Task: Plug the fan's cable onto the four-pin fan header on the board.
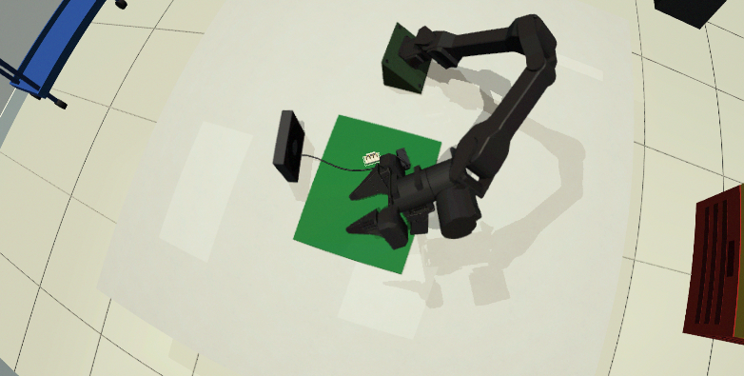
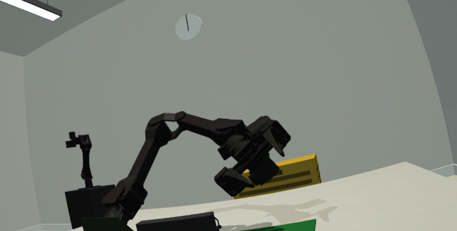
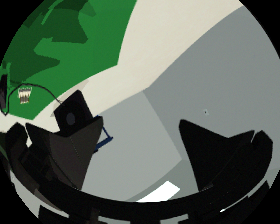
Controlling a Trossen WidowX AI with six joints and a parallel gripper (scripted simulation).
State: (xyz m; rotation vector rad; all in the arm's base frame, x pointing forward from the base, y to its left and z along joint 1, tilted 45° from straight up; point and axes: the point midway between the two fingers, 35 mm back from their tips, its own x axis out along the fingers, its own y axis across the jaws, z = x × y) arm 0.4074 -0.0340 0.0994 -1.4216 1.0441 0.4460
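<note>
Right now the black plug is 170 mm behind my gripper tip, 40 mm to the left of it and 130 mm below it. The rest, counted from my gripper tip: black fan 110 mm behind, 180 mm to the right, 90 mm below; green board 90 mm behind, 10 mm to the right, 170 mm below; four-pin fan header 160 mm behind, 20 mm to the right, 150 mm below.
</note>
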